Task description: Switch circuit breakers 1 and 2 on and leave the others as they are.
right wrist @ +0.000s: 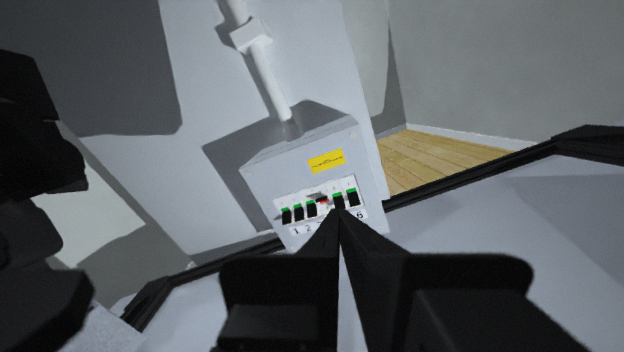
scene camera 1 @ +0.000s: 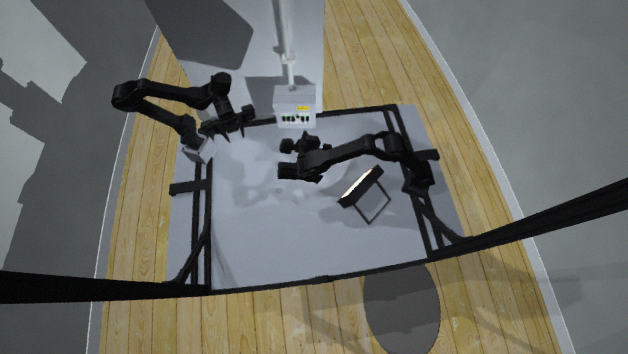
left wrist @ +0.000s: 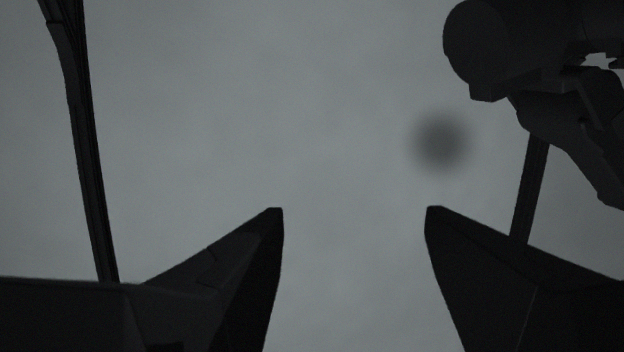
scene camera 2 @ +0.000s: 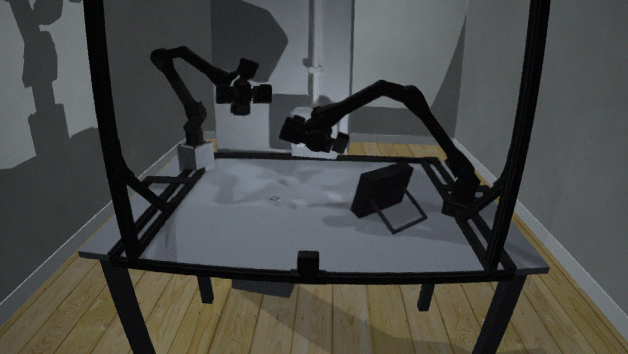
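Where they show: left gripper, fingertip midpoint: (scene camera 1: 236, 139) (left wrist: 354, 220) (scene camera 2: 246, 100); right gripper, fingertip midpoint: (right wrist: 337, 214) (scene camera 1: 304, 131); left arm's base, link origin: (scene camera 1: 195, 143) (scene camera 2: 194, 143); right arm's base, link origin: (scene camera 1: 418, 182) (scene camera 2: 463, 199).
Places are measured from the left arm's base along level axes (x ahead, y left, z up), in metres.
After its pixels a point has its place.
Note:
The breaker box (scene camera 1: 295, 102) {x 0.389, y 0.239, z 0.108 m} (right wrist: 270, 180) {x 0.337, y 0.220, z 0.077 m} (scene camera 2: 314, 154) {x 0.388, y 0.235, z -0.051 m} is on the grey panel behind the table's back edge. In the right wrist view, breaker 1 (right wrist: 286, 217) {x 0.338, y 0.212, z 0.017 m} and breaker 2 (right wrist: 299, 213) {x 0.358, y 0.218, z 0.017 m} have their black levers down with green above. Breaker 3 (right wrist: 311, 210) {x 0.376, y 0.223, z 0.017 m}, breaker 5 (right wrist: 338, 201) {x 0.415, y 0.237, z 0.018 m} and breaker 6 (right wrist: 353, 198) {x 0.435, y 0.242, z 0.017 m} look alike. Breaker 4 (right wrist: 321, 199) {x 0.400, y 0.223, z 0.034 m} differs, its lever up and red showing. My right gripper (right wrist: 337, 214) {x 0.460, y 0.137, z 0.078 m} (scene camera 1: 305, 134) {x 0.460, y 0.137, z 0.078 m} is shut and empty, pointing at the box; its tips overlap the area just below breaker 5. My left gripper (left wrist: 354, 220) {x 0.285, y -0.031, z 0.192 m} (scene camera 1: 236, 138) {x 0.285, y -0.031, z 0.192 m} is partly open and empty, left of the box.
A black lamp panel (scene camera 1: 361, 186) {x 0.722, y -0.001, z 0.029 m} (scene camera 2: 382, 190) {x 0.732, y -0.011, z -0.023 m} on a wire stand is on the right of the table (scene camera 1: 300, 245) {x 0.562, y -0.251, z -0.103 m} (scene camera 2: 240, 240) {x 0.462, y -0.315, z -0.103 m}. A white conduit (scene camera 1: 283, 35) {x 0.347, y 0.296, z 0.364 m} (right wrist: 270, 80) {x 0.355, y 0.297, z 0.198 m} rises from the box. A black frame rail (scene camera 2: 250, 156) {x 0.117, y 0.193, z -0.093 m} (right wrist: 450, 180) {x 0.572, y 0.413, z -0.083 m} runs along the table's back edge.

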